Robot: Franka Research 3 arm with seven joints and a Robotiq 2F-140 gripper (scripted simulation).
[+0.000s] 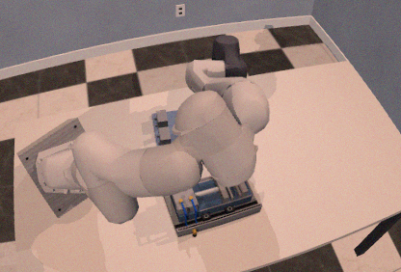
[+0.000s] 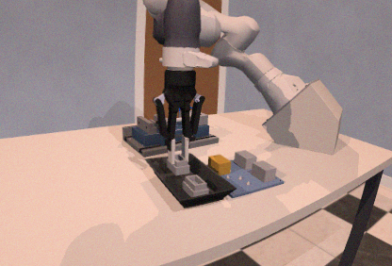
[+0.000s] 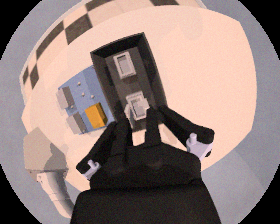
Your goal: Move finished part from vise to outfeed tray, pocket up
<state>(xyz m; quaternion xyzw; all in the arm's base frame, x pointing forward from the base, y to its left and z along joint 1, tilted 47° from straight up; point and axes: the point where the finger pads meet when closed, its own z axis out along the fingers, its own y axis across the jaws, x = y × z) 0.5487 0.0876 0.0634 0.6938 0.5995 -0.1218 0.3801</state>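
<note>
The yellow block lies 12 cm behind my hand, 4 cm to the left of it and 6 cm below it. Round my hand: blue vise: 17 cm behind, 25 cm to the right, 5 cm below; then blue fixture plate: 14 cm behind, 9 cm to the left, 8 cm below.
</note>
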